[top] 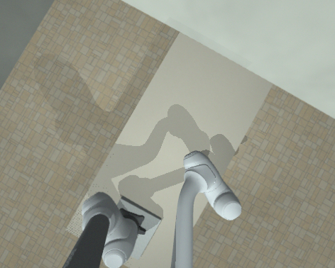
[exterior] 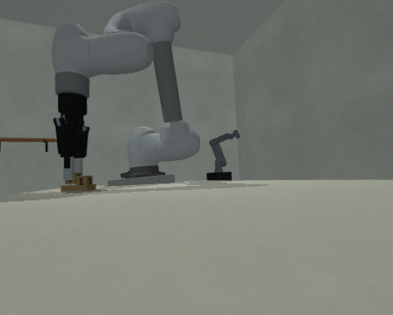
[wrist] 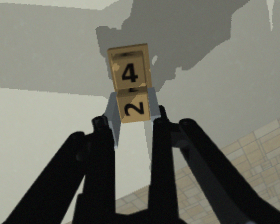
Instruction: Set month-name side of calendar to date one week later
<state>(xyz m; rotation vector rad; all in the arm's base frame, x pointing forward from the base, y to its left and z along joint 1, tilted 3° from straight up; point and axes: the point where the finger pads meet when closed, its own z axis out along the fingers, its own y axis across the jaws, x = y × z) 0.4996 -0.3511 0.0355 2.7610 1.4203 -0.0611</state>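
Now: the wooden cube 3 cm below my hand. Also, from my hand: tray: 1 cm ahead, 1 cm to the left, 5 cm below.
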